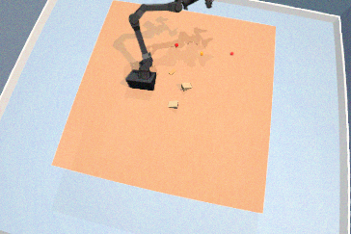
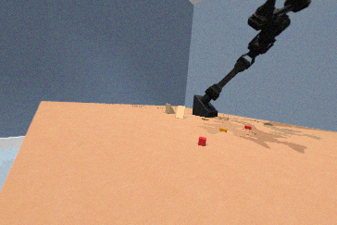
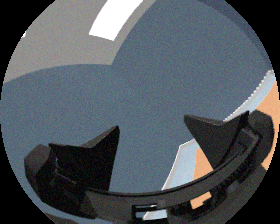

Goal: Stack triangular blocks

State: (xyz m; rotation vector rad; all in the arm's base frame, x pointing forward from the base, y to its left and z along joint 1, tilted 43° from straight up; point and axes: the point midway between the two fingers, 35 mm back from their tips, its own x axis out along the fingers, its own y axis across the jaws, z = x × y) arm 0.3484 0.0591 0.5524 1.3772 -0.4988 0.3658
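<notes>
Now: gripper tip 46 cm above the pale triangular block, 44 cm to the left of it and 12 cm past it. Round my gripper tip: red cube 46 cm below, 18 cm ahead, 14 cm to the right; then tan piece 47 cm below, 33 cm to the right, 22 cm behind; then orange piece 47 cm below, 17 cm to the right, 3 cm behind.
</notes>
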